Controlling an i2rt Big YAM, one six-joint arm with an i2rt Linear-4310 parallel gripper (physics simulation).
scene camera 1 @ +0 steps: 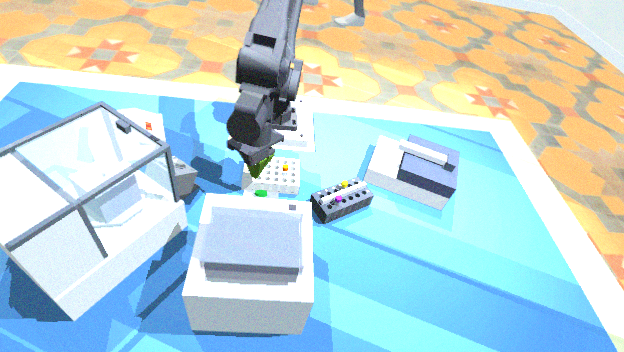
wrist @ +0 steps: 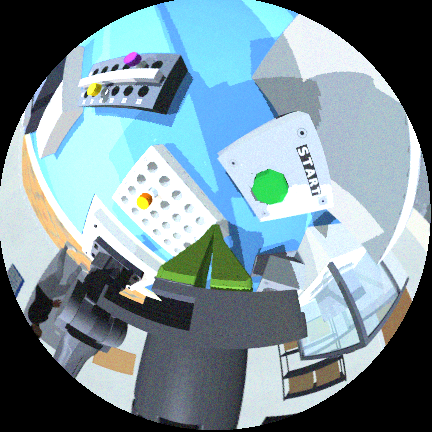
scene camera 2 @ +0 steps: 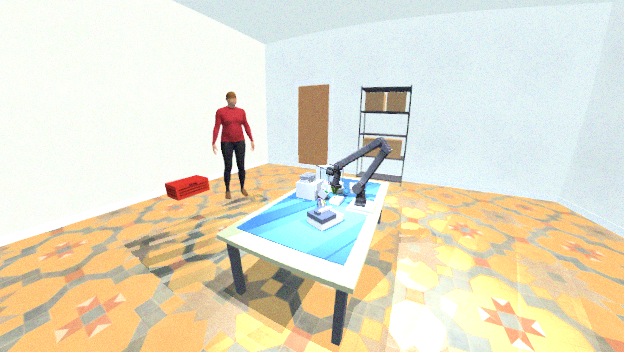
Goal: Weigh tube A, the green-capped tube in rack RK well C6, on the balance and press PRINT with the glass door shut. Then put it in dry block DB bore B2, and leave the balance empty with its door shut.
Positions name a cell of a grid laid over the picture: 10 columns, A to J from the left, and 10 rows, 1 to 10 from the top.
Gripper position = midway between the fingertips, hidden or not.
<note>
My gripper (scene camera 1: E6) is shut, with nothing in its grasp. Also in view: a green START button (wrist: G5), a glass-box balance (scene camera 1: B6) and a white box with grey lid (scene camera 1: E8).
My gripper is seen too in the wrist view (wrist: E6). The glass-box balance shows as well in the wrist view (wrist: I7). The white box with grey lid is seen too in the wrist view (wrist: I5).
</note>
